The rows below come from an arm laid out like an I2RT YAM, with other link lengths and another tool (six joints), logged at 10 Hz.
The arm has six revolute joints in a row. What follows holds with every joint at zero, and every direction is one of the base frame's.
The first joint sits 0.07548 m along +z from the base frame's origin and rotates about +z.
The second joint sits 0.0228 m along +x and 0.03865 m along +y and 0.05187 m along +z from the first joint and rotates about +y.
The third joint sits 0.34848 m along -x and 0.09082 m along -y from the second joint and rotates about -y.
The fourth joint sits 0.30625 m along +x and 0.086 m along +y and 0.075 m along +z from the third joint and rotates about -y.
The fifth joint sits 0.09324 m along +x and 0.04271 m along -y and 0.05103 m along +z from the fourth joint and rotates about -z.
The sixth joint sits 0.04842 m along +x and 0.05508 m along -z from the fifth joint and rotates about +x.
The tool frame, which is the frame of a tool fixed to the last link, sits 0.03 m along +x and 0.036 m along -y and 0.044 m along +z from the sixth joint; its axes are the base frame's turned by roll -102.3, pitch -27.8 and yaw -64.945 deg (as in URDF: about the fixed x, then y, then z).
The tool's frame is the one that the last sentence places.
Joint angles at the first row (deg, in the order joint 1, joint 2, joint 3, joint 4, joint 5, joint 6):
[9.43 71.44 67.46 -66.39 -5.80 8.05]
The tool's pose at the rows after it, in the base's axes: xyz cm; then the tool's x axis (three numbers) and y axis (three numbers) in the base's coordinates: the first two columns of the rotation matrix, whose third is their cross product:
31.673 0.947 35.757 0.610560 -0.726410 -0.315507 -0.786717 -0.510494 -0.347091
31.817 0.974 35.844 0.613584 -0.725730 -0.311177 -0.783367 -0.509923 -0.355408
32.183 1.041 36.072 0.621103 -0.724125 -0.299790 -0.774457 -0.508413 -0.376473
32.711 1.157 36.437 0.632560 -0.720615 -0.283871 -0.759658 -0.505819 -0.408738
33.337 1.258 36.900 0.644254 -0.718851 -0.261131 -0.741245 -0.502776 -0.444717
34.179 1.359 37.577 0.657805 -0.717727 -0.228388 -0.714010 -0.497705 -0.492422
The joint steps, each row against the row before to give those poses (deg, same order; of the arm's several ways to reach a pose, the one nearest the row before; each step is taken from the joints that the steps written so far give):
[0.00 0.00 0.00 0.00 0.00 0.03]
[0.00 0.00 0.00 0.54 -0.02 0.00]
[0.00 0.00 0.00 1.41 -0.05 0.00]
[0.00 -0.02 0.00 2.09 -0.20 0.00]
[0.00 0.00 0.00 2.52 0.03 0.00]
[-0.04 0.02 0.00 3.47 0.08 0.00]

